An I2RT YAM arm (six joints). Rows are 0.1 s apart.
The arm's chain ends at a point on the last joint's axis. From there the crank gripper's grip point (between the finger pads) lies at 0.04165 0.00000 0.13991 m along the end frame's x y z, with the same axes.
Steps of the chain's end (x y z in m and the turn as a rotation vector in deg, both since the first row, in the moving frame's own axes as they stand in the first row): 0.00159, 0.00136, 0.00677, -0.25, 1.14, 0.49; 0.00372, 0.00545, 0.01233, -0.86, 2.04, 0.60; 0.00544, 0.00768, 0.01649, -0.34, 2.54, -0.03; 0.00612, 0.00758, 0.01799, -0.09, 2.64, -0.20; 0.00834, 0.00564, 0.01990, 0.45, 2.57, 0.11; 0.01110, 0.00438, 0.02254, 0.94, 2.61, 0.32; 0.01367, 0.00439, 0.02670, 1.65, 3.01, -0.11; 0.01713, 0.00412, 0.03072, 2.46, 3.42, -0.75; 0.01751, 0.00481, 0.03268, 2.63, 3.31, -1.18
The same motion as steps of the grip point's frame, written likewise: 0.00436, 0.00234, 0.00591, -0.25, 1.14, 0.49; 0.00866, 0.00800, 0.01074, -0.86, 2.04, 0.60; 0.01160, 0.00848, 0.01450, -0.34, 2.54, -0.03; 0.01252, 0.00764, 0.01592, -0.09, 2.64, -0.20; 0.01457, 0.00463, 0.01789, 0.45, 2.57, 0.11; 0.01743, 0.00235, 0.02048, 0.94, 2.61, 0.32; 0.02095, 0.00031, 0.02426, 1.65, 3.01, -0.11; 0.02536, -0.00243, 0.02785, 2.46, 3.42, -0.75; 0.02544, -0.00249, 0.02988, 2.63, 3.31, -1.18
